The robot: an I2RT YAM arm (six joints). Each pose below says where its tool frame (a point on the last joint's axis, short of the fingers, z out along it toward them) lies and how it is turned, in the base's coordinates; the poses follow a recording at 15 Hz.
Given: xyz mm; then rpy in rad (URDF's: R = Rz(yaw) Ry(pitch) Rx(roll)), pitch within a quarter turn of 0, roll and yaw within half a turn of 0.
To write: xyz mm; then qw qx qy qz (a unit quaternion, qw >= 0). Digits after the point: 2 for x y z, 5 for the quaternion.
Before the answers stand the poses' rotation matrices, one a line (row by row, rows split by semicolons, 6 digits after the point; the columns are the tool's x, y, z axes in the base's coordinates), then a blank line. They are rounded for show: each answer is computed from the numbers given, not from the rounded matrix.
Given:
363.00, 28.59, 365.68, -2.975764, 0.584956, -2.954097
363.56, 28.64, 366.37, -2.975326, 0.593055, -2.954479
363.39, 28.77, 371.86, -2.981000, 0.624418, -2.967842
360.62, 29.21, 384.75, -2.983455, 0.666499, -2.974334
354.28, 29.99, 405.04, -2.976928, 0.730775, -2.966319
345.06, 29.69, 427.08, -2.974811, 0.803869, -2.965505
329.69, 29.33, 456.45, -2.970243, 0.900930, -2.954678
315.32, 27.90, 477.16, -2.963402, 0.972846, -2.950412
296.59, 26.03, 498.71, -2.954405, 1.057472, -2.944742
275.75, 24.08, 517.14, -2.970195, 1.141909, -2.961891
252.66, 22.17, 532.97, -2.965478, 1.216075, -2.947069
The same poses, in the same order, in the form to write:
-0.819124 -0.094294 0.565813; -0.155408 0.985986 -0.060666; -0.552163 -0.137625 -0.822299
-0.814763 -0.092575 0.572356; -0.154258 0.986202 -0.060079; -0.558897 -0.137240 -0.817802
-0.799088 -0.078577 0.596057; -0.140256 0.988431 -0.057727; -0.584625 -0.129730 -0.800864
-0.775022 -0.068402 0.628221; -0.130852 0.989950 -0.053642; -0.618238 -0.123777 -0.776184
-0.733248 -0.064286 0.676915; -0.129852 0.990438 -0.046597; -0.667447 -0.122065 -0.734585
-0.683196 -0.055062 0.728157; -0.121561 0.991815 -0.039056; -0.720046 -0.115198 -0.684297
-0.610067 -0.051770 0.790657; -0.115377 0.993032 -0.024004; -0.783905 -0.105868 -0.611789
-0.552693 -0.043184 0.832265; -0.106971 0.994072 -0.019458; -0.826491 -0.099782 -0.554036
-0.481592 -0.033184 0.875767; -0.096045 0.995262 -0.015104; -0.871117 -0.091387 -0.482497
-0.409163 -0.023503 0.912159; -0.074329 0.997204 -0.007647; -0.909429 -0.070929 -0.409766
-0.340778 -0.029110 0.939693; -0.067138 0.997722 0.006560; -0.937743 -0.060854 -0.341957

363.00, 28.59, 365.68, 0.29350, -0.06555, 0.95229, -0.05206
363.56, 28.64, 366.37, 0.29734, -0.06488, 0.95115, -0.05186
363.39, 28.77, 371.86, 0.31164, -0.05776, 0.94715, -0.04948
360.62, 29.21, 384.75, 0.33119, -0.05294, 0.94090, -0.04714
354.28, 29.99, 405.04, 0.36146, -0.05220, 0.92982, -0.04535
345.06, 29.69, 427.08, 0.39507, -0.04818, 0.91642, -0.04208
329.69, 29.33, 456.45, 0.43908, -0.04661, 0.89651, -0.03622
315.32, 27.90, 477.16, 0.47099, -0.04264, 0.88045, -0.03386
296.59, 26.03, 498.71, 0.50773, -0.03756, 0.86014, -0.03095
275.75, 24.08, 517.14, 0.54274, -0.02915, 0.83907, -0.02341
252.66, 22.17, 532.97, 0.57336, -0.02939, 0.81861, -0.01658

